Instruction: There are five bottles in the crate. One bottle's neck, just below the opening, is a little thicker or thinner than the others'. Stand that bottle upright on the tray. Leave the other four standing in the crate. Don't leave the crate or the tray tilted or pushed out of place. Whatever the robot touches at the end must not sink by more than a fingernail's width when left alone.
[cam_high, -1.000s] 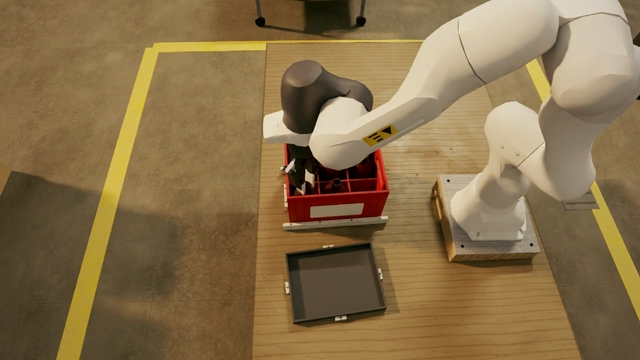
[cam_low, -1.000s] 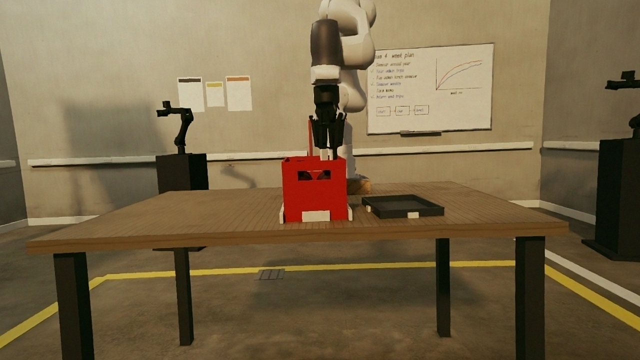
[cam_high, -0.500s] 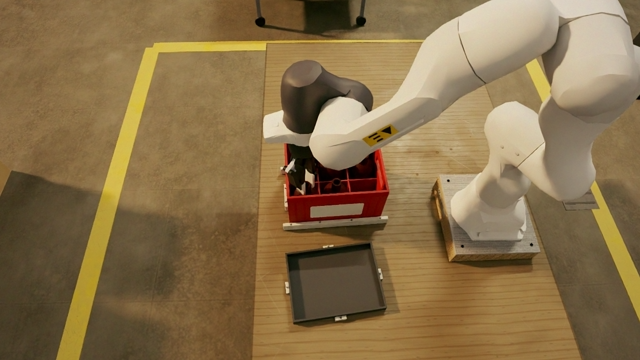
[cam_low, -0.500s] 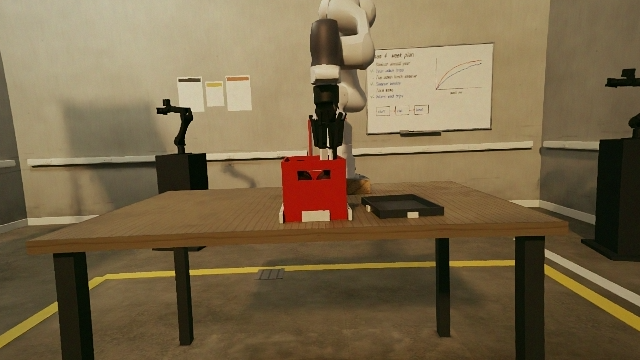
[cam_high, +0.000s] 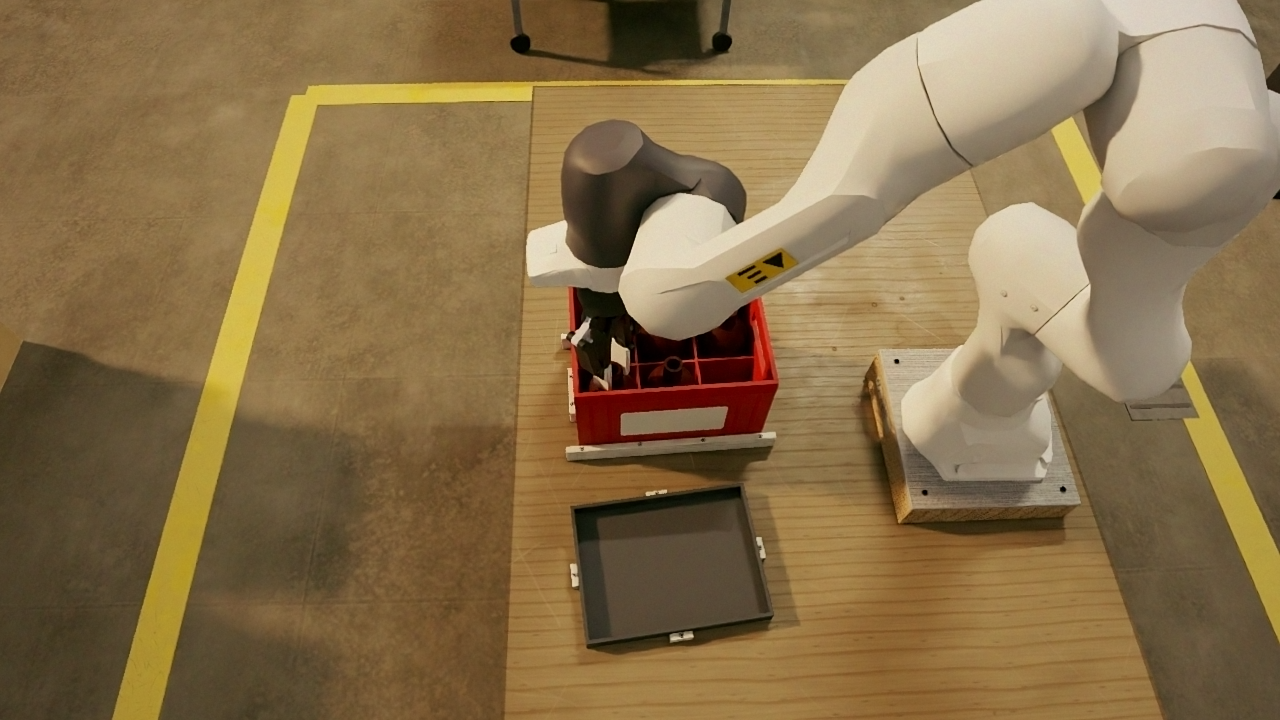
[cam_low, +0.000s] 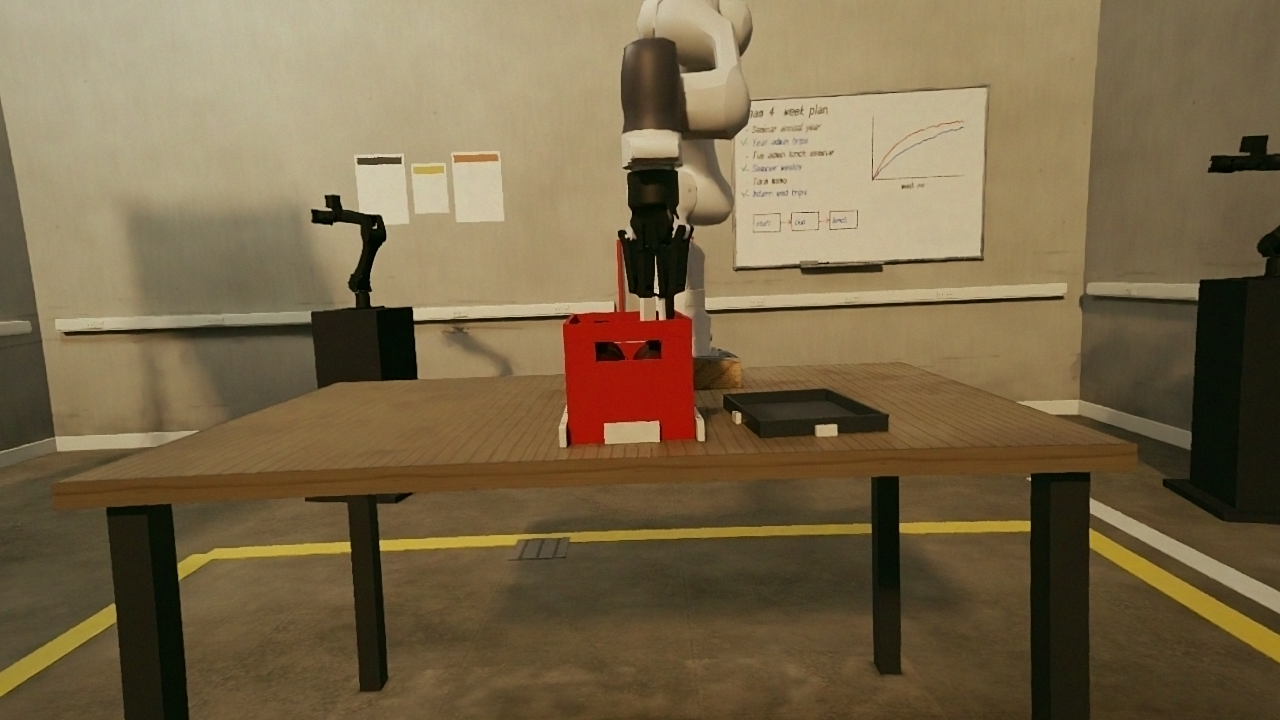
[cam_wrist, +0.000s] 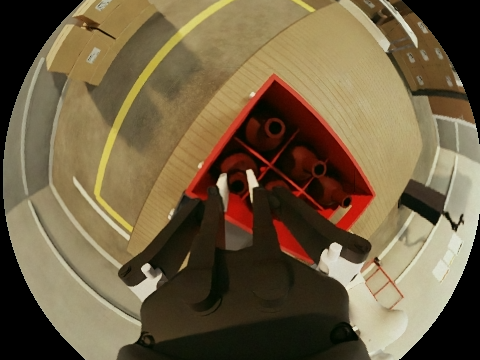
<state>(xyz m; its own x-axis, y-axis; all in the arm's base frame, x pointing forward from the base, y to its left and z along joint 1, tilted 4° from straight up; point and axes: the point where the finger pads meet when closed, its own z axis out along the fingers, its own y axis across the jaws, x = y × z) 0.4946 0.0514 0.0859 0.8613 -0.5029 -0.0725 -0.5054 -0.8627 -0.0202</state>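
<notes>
My hand is 80 mm past the glass bottle, 20 mm to the left of it and 90 mm above it. Round my hand: crate (70 mm behind, 70 mm to the right, 90 mm below); then dark tray (120 mm behind, 200 mm to the left, 160 mm below).
</notes>
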